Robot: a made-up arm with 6 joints.
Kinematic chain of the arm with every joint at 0, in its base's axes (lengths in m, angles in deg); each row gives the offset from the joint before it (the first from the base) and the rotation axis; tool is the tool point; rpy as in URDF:
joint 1: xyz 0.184 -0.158 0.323 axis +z
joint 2: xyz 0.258 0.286 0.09 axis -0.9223 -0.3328 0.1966
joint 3: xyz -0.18 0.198 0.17 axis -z
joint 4: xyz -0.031 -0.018 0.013 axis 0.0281 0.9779 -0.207
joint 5: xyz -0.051 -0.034 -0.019 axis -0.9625 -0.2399 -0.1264
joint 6: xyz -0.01 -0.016 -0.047 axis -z
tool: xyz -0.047 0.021 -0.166 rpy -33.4 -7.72 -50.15
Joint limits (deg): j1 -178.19..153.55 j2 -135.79..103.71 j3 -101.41..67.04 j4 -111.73..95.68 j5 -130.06..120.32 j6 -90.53..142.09
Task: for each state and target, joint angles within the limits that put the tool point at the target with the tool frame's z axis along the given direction. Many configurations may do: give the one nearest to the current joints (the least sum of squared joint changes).
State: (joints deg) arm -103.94 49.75 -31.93 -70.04 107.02 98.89
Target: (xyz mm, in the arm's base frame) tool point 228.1 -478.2 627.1 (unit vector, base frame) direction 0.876 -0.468 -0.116
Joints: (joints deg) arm -144.40 15.98 -31.47 -32.16 116.71 76.82
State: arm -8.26 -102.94 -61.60 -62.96 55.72 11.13
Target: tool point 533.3 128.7 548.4 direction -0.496 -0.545 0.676
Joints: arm -3.99 -93.02 -51.55 -44.63 32.32 -3.39
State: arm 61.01 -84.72 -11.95 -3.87 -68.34 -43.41
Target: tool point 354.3 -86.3 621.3 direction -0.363 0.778 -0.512
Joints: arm 83.98 -117.38 -52.56 44.18 -101.10 -10.17
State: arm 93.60 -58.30 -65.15 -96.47 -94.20 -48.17
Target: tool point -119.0 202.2 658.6 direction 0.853 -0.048 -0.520
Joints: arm 49.58 -54.38 -63.71 -93.17 -95.72 -68.82
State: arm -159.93 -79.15 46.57 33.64 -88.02 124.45
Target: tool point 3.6 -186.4 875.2 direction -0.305 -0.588 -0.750
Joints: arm -178.19 -90.88 10.07 -13.15 -119.23 89.48
